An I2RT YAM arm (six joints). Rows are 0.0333 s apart.
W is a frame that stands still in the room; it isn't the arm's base.
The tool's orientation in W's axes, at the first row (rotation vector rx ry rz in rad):
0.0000 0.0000 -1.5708
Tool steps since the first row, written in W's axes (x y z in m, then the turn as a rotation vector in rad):
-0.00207 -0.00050 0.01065 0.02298 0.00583 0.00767
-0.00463 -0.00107 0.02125 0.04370 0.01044 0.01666
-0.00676 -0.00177 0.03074 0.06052 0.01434 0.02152
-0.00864 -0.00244 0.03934 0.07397 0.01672 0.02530
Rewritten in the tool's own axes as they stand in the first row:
0.00050 -0.00207 0.01065 -0.00583 0.02298 0.00767
0.00107 -0.00463 0.02125 -0.01044 0.04370 0.01666
0.00177 -0.00676 0.03074 -0.01434 0.06052 0.02152
0.00244 -0.00864 0.03934 -0.01672 0.07397 0.02530

